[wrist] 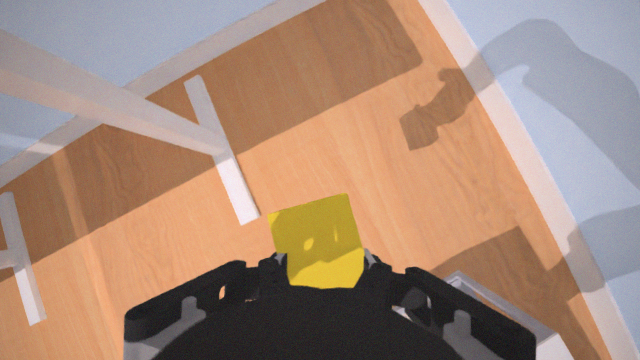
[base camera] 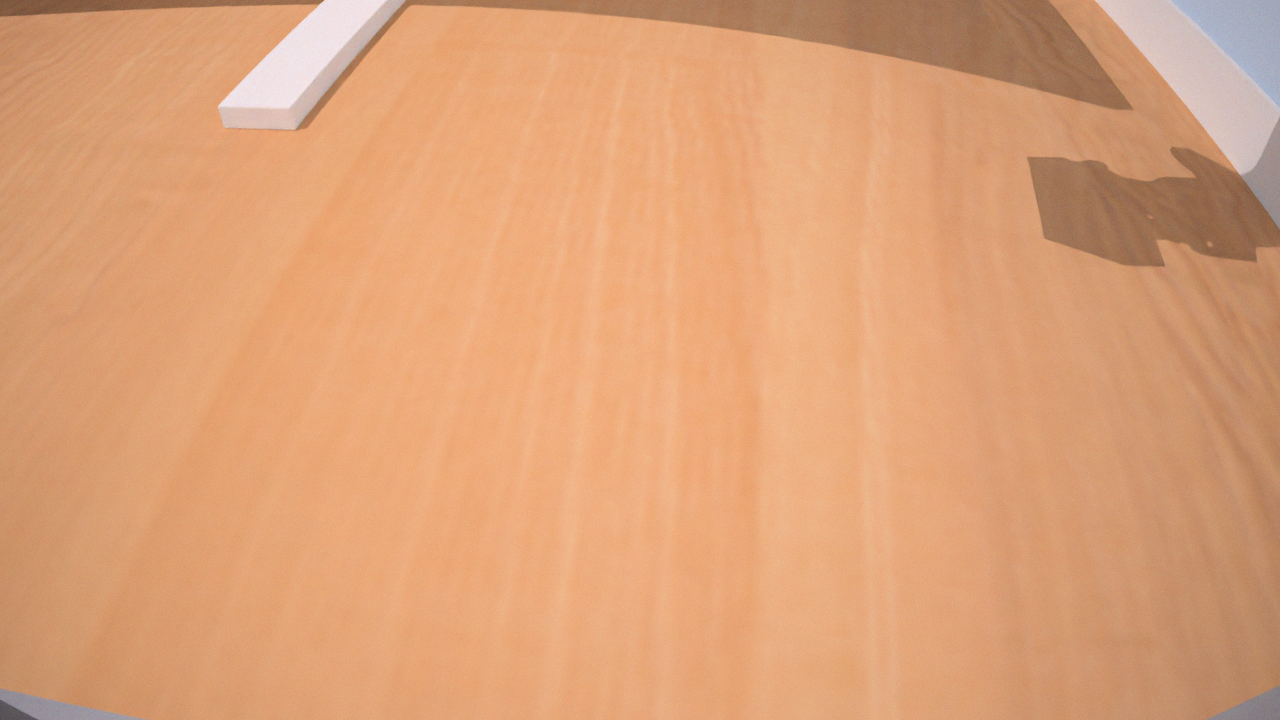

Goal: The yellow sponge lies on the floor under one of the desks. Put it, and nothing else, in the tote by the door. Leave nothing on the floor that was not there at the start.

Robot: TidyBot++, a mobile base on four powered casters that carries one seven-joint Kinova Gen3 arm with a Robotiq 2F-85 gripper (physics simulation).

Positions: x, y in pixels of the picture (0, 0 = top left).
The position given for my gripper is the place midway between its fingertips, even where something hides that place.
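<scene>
In the base camera view my gripper is out of frame; a yellow sponge is likewise out of frame in the base camera view. The gripper appears in the wrist view [325, 258], the sponge in the wrist view [321, 239].
</scene>
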